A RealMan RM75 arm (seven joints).
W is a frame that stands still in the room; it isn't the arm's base.
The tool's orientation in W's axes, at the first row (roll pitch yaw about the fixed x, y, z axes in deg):
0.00 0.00 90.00
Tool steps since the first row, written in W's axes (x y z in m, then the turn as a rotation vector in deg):
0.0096 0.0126 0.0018 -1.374 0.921 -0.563
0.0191 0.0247 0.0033 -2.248 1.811 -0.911
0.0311 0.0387 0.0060 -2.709 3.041 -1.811
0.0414 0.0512 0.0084 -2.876 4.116 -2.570
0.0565 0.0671 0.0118 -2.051 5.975 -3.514
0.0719 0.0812 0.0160 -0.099 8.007 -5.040
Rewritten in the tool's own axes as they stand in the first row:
0.0126 -0.0096 0.0018 0.921 1.374 -0.563
0.0247 -0.0191 0.0033 1.811 2.248 -0.911
0.0387 -0.0311 0.0060 3.041 2.709 -1.811
0.0512 -0.0414 0.0084 4.116 2.876 -2.570
0.0671 -0.0565 0.0118 5.975 2.051 -3.514
0.0812 -0.0719 0.0160 8.007 0.099 -5.040

